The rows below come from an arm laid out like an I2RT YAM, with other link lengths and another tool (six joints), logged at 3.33 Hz.
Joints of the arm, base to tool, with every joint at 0 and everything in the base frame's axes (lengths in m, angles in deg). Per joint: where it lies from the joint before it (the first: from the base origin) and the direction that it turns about. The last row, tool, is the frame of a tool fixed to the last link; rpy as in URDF.
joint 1: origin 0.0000 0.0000 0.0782 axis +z
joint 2: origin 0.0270 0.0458 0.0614 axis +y
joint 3: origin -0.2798 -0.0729 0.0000 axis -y
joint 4: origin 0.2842 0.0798 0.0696 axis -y
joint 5: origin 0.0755 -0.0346 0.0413 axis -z
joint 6: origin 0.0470 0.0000 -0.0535 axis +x
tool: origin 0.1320 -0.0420 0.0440 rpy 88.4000 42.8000 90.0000
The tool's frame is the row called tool.
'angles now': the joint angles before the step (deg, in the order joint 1, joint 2, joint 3, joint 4, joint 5, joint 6). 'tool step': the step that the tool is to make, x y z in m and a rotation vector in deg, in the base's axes. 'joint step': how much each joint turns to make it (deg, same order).
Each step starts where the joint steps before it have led.
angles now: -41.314, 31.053, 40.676, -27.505, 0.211, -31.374
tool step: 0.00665, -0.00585, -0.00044, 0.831, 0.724, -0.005
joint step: 0.005, 2.630, 1.279, 0.258, -0.036, 0.142
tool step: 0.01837, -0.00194, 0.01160, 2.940, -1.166, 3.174
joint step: 0.000, 4.944, 4.361, -0.428, -3.985, 1.750
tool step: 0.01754, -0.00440, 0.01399, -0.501, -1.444, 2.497
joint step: 0.000, 3.944, 2.490, 2.844, -2.547, -0.281
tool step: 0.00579, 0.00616, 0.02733, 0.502, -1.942, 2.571
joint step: -0.001, 1.814, 5.067, -2.018, -2.958, 0.792
